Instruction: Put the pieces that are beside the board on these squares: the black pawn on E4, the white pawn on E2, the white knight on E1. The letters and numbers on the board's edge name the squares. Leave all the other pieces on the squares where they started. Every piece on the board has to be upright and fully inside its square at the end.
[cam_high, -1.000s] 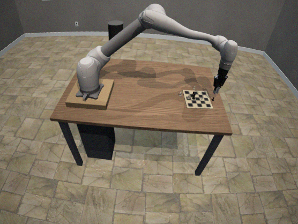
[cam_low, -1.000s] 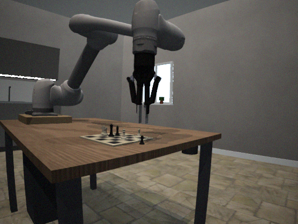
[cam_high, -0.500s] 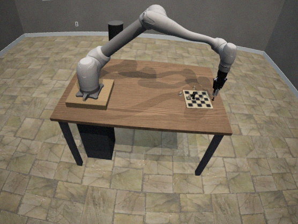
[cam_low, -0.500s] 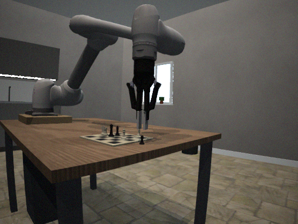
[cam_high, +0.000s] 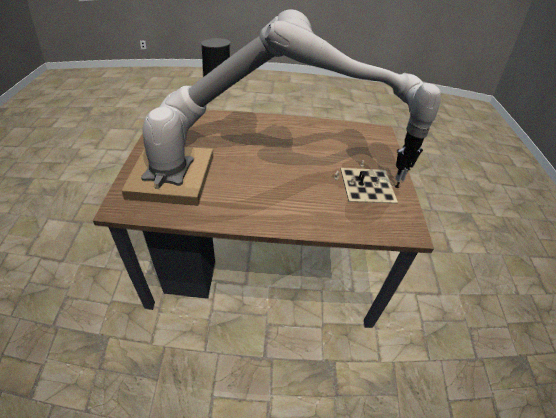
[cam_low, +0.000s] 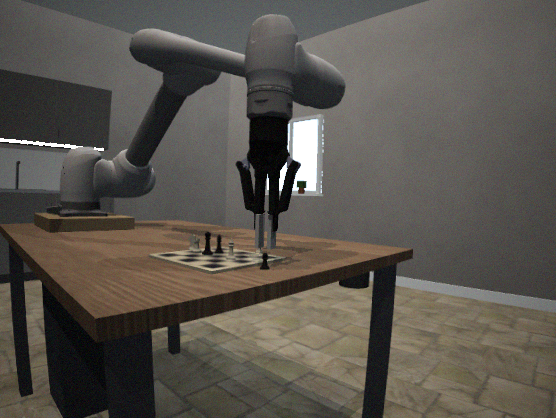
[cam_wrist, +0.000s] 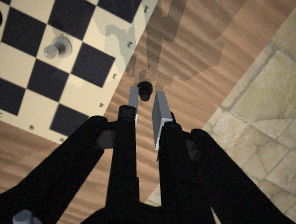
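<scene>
Right now my hand is 6 cm above the black pawn. From my hand the other things lie so: white pawn 16 cm behind, 12 cm to the left, 6 cm below; chessboard 14 cm behind, 2 cm to the right, 7 cm below; pale pawn 10 cm behind, 1 cm to the right, 5 cm below.
</scene>
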